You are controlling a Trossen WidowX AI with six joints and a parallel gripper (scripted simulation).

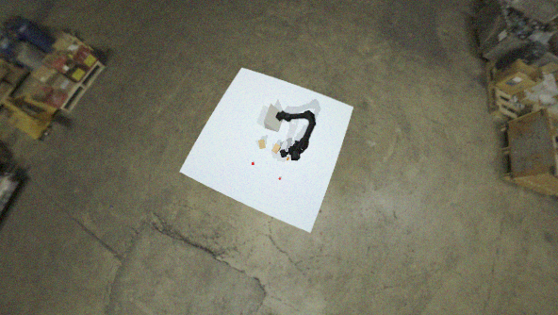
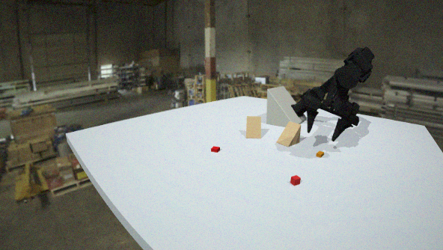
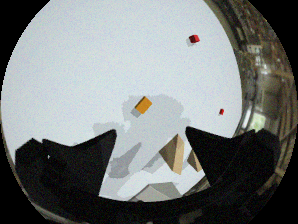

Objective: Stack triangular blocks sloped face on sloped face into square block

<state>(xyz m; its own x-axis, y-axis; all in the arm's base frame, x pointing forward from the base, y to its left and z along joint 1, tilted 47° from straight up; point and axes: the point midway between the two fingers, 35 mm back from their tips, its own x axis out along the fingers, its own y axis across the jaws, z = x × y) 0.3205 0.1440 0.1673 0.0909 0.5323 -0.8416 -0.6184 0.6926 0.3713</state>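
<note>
Now: gripper tip 2 cm short of the orange cube, 1 cm to the right of it and 5 cm above it. From my gripper tip the other things lie so: tan triangular block: 4 cm behind, 12 cm to the right, 4 cm below.
</note>
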